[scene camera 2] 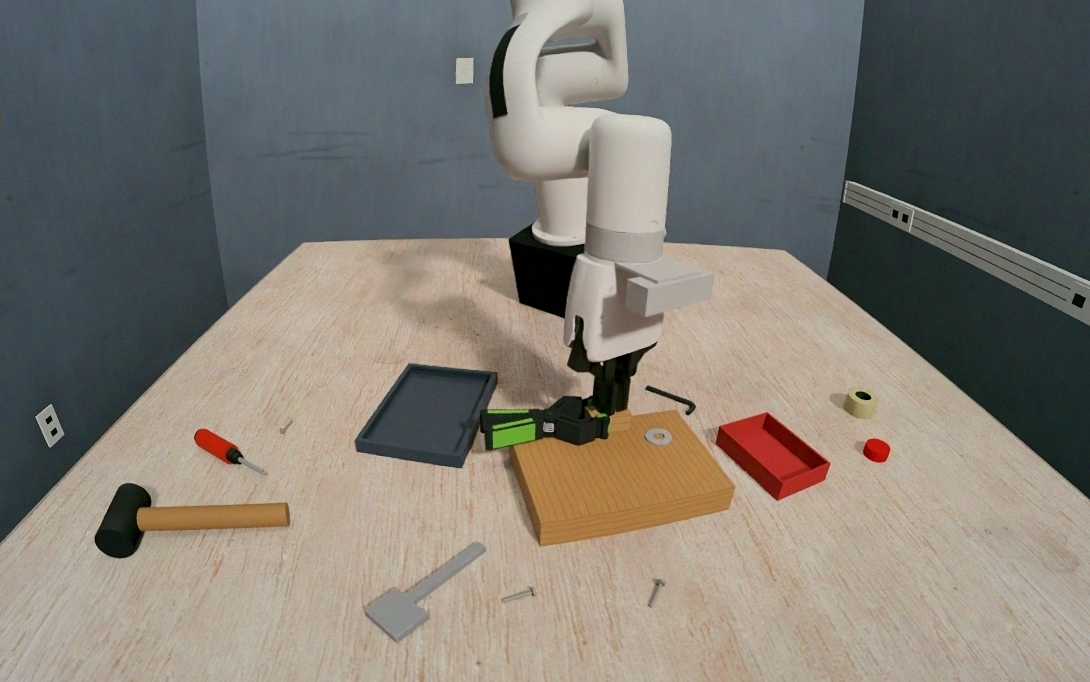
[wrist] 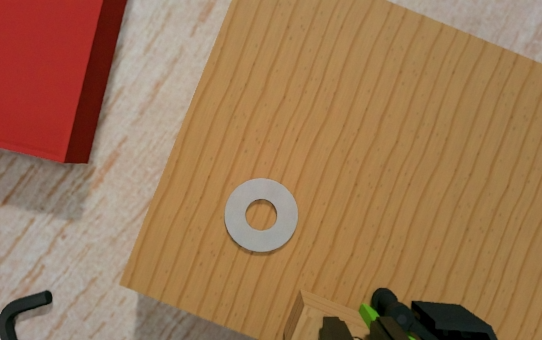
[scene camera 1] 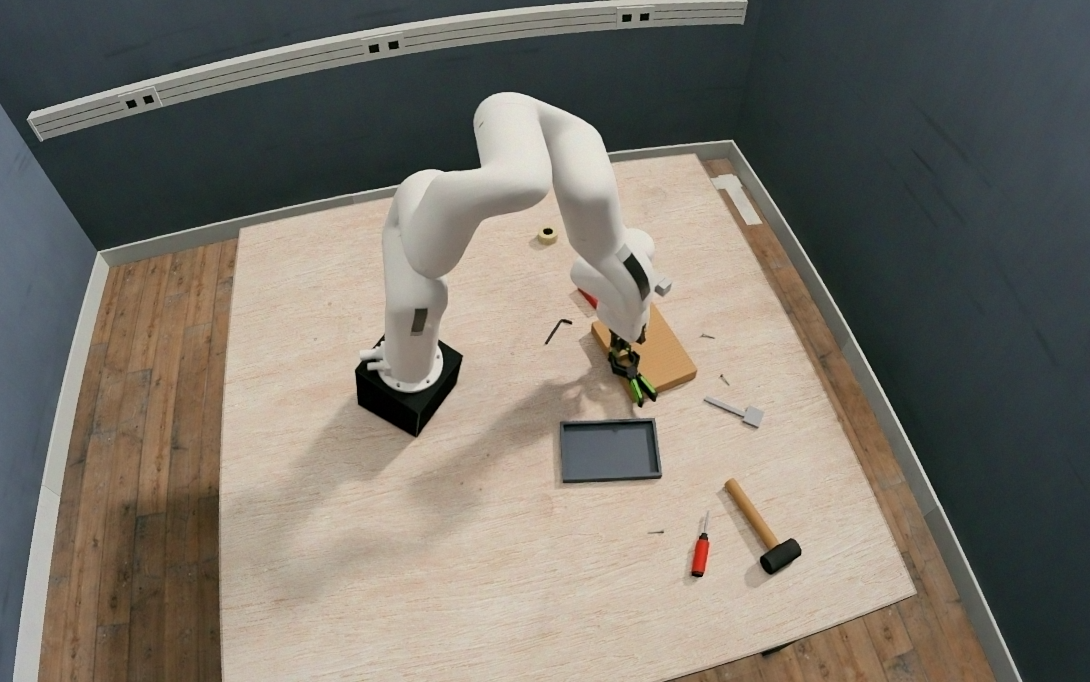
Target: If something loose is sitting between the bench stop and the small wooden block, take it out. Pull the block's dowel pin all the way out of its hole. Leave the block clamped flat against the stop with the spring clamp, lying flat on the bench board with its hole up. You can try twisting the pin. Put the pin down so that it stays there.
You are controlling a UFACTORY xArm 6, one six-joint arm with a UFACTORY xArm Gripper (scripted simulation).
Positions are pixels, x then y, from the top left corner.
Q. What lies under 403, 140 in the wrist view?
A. A bench stop.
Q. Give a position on a tape roll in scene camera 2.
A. At 864, 407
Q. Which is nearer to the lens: the hammer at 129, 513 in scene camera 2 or the red tray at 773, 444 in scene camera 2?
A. The hammer.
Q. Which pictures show the hammer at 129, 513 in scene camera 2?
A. Scene camera 2 and scene camera 1 only.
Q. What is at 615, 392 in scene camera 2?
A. My gripper.
